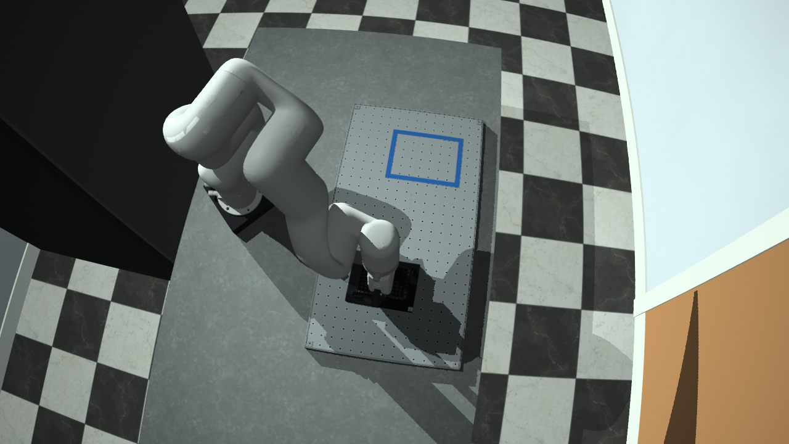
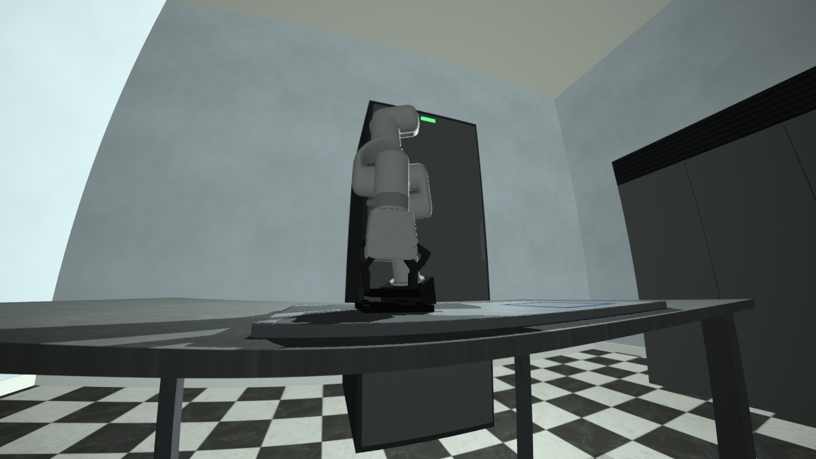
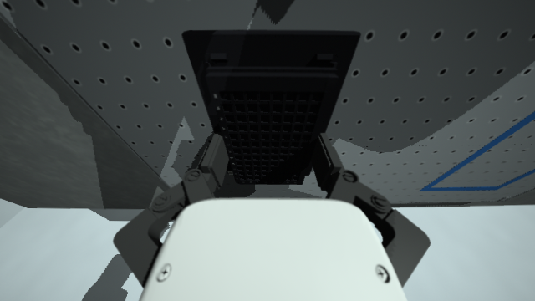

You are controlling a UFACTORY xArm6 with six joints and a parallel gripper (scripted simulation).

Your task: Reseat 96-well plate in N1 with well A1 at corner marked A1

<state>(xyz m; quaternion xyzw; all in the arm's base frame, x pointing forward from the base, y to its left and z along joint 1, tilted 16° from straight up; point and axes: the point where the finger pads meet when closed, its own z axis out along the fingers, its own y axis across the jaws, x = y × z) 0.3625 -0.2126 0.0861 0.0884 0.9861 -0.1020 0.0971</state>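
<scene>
The black plate nest N1 lies 40 mm below my hand. From my hand the other things lie so: black 96-well plate: 10 mm below; then small white A1 mark: 60 mm ahead, 70 mm to the right, 30 mm below.
</scene>
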